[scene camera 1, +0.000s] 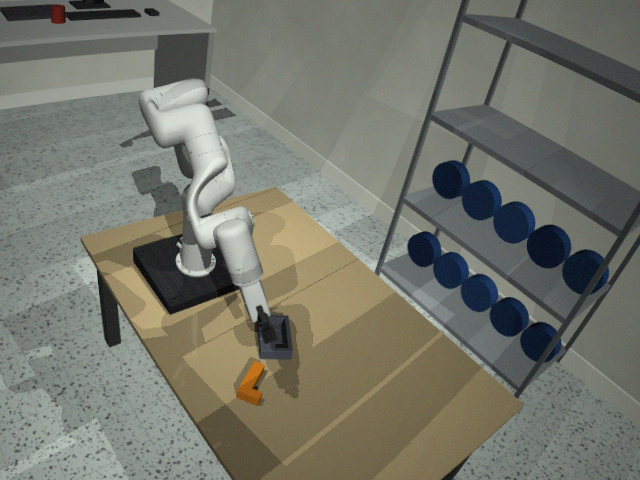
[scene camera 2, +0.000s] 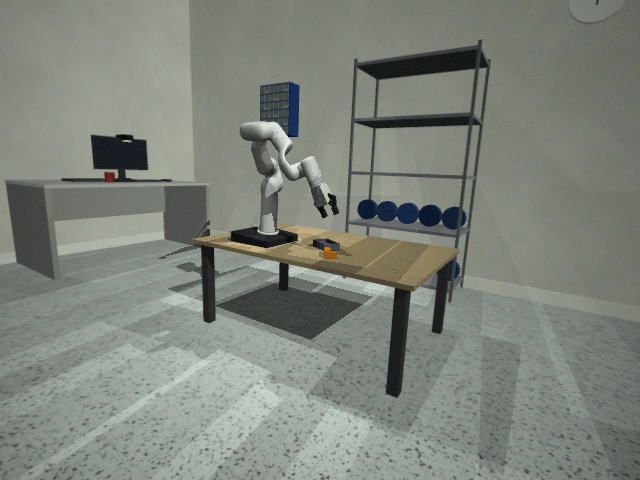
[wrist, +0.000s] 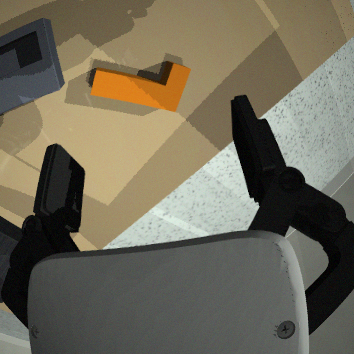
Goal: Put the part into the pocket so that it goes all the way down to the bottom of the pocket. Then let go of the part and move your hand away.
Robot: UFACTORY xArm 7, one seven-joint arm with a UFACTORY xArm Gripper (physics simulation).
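Pixels of known places: gripper, fingertip midpoint: (scene camera 1: 266,330) (scene camera 2: 331,215) (wrist: 144,135); arm's base, link origin: (scene camera 1: 195,262) (scene camera 2: 268,232).
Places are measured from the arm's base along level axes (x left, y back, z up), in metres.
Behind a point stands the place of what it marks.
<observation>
The orange L-shaped part (scene camera 1: 250,382) @(z -0.017, x -0.173, y -0.441 m) (scene camera 2: 330,254) @(z -0.026, x -0.205, y -0.465 m) (wrist: 135,90) @(z -0.017, x -0.158, y -0.430 m) lies flat on the table, beside the pocket block and apart from it. The grey-blue block (scene camera 1: 275,354) @(z -0.026, x -0.049, y -0.412 m) (scene camera 2: 332,248) @(z -0.035, x -0.044, y -0.414 m) (wrist: 35,82) @(z -0.011, x -0.050, y -0.376 m) stands on the table with its dark recess facing up; the gripper hides some of it in the first scene view, and part of it shows at the upper left in the wrist view. My gripper (scene camera 1: 268,335) @(z 0.147, x -0.133, y -0.431 m) (scene camera 2: 330,213) @(z 0.147, x -0.133, y -0.431 m) (wrist: 144,135) @(z 0.147, x -0.133, y -0.431 m) is open and empty, tilted, with its fingers well above the table. The part shows beyond the fingertips in the wrist view.
The arm stands on a black base plate (scene camera 1: 160,279) @(z -0.004, x -0.132, y 0.005 m) on the wooden table (scene camera 1: 361,372) @(z -0.047, x 0.108, y -0.606 m) (scene camera 2: 392,253) @(z -0.047, x 0.065, y -0.704 m). A tall shelf rack (scene camera 1: 542,38) (scene camera 2: 423,62) with blue discs stands behind the table. A grey desk (scene camera 2: 31,217) stands farther off. In the wrist view, the table's edge runs diagonally past the fingers.
</observation>
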